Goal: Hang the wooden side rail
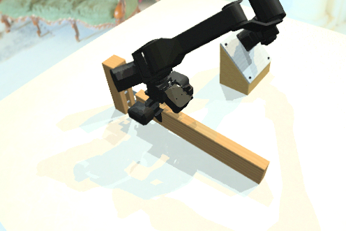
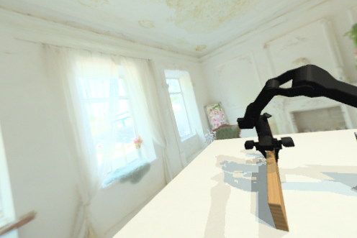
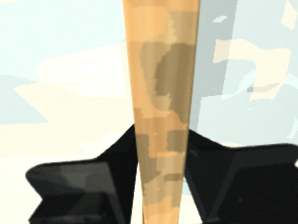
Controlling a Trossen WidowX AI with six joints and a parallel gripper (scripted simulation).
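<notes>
The headboard post lies 10 mm ahead of my gripper tip, 160 mm to the right of it and 40 mm above it.
</notes>
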